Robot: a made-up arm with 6 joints.
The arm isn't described. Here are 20 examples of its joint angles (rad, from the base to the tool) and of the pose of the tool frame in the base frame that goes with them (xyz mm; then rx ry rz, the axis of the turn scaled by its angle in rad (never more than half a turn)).
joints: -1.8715 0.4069 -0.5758 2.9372 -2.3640 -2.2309
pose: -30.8 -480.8 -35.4 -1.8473 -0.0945 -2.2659
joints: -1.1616 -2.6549 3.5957 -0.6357 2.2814 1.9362
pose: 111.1 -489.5 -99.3 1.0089 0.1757 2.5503
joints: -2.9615 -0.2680 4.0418 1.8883 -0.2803 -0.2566
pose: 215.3 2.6 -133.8 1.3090 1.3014 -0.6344
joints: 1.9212 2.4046 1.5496 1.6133 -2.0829 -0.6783
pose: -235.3 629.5 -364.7 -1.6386 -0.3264 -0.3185
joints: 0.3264 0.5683 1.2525 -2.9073 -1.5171 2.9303
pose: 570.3 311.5 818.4 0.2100 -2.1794 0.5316
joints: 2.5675 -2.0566 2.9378 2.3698 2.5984 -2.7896
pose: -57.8 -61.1 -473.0 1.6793 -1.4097 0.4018
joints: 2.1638 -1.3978 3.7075 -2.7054 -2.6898 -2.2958
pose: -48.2 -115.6 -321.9 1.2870 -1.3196 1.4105
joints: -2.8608 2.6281 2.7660 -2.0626 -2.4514 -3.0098
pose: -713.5 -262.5 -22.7 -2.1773 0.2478 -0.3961
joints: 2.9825 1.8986 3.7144 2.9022 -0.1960 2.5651
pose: -91.0 -98.9 733.2 -2.1304 -0.4484 -1.3667
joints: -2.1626 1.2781 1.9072 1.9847 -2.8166 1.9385
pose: -348.1 -601.0 750.5 2.3706 1.7277 -0.7574
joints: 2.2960 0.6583 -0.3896 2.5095 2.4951 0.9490
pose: -421.8 335.5 -69.4 -1.3745 0.4571 -1.3479
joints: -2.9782 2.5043 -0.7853 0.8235 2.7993 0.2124
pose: 448.8 153.5 18.3 0.6971 -0.8191 -2.6561
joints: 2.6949 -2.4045 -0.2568 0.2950 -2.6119 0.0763
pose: 538.8 -135.6 528.7 -0.5564 0.3153 2.4407
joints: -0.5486 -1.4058 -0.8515 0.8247 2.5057 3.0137
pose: 147.6 -182.0 665.7 0.3830 0.8908 1.9707
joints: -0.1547 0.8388 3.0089 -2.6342 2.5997 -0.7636
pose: -89.3 116.0 944.5 -1.8834 0.7129 0.2067
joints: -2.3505 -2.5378 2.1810 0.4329 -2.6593 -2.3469
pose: -5.5 143.5 -614.1 0.0049 -1.2587 0.6320
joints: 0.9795 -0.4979 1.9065 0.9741 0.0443 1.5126
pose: -308.4 -575.6 802.8 -0.3660 -1.0378 -1.7791
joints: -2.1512 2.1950 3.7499 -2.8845 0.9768 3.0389
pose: -46.2 -273.9 688.2 -0.6427 -0.3775 -2.2925
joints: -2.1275 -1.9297 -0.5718 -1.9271 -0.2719 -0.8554
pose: 40.3 -11.4 713.7 0.7383 -1.4233 0.3117
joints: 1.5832 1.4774 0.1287 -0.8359 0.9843 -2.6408
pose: 73.4 318.0 -375.0 2.3901 1.1637 -0.3562
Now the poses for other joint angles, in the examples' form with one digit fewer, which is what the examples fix.
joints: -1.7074 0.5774 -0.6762 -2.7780 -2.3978 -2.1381
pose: 66 -311 -156 -1.635 -0.232 -1.585
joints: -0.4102 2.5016 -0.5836 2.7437 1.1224 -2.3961
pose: -378 280 -68 -1.147 -1.965 -0.606
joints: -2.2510 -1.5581 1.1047 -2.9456 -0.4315 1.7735
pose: 594 555 533 -1.803 -0.812 0.480
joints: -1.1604 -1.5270 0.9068 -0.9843 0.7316 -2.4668
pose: -327 592 711 0.274 -0.039 2.577
